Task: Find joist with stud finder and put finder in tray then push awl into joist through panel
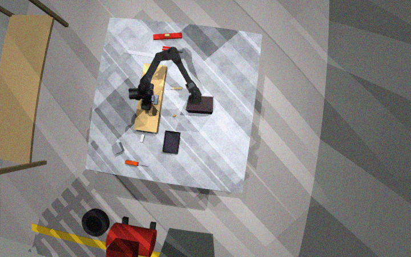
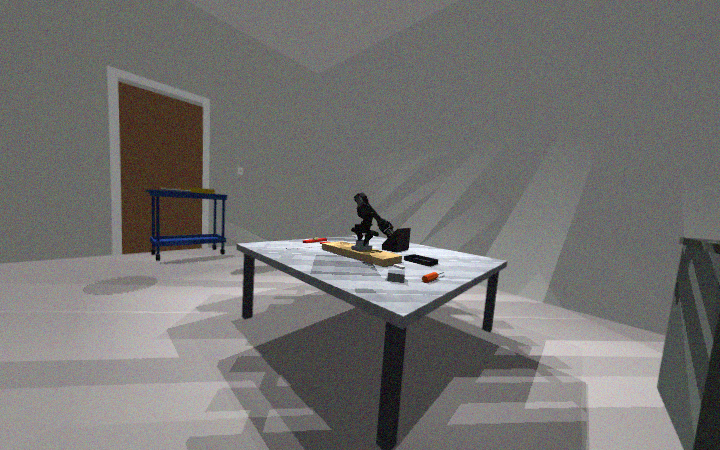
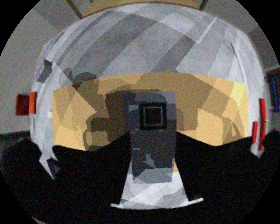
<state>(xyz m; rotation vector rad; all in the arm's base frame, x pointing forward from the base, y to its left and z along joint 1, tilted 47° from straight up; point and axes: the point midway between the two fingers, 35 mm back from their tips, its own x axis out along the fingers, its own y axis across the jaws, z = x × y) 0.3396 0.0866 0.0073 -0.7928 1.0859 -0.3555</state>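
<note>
Right now my gripper tip is 240 mm past the dark tray, 280 mm to the right of it and 50 mm above it. Also, from my gripper tip: orange bit (210 mm behind, 70 mm to the left, 60 mm below); then stud finder (10 mm ahead, 20 mm above); then awl (140 mm behind, 130 mm to the right, 60 mm below).
</note>
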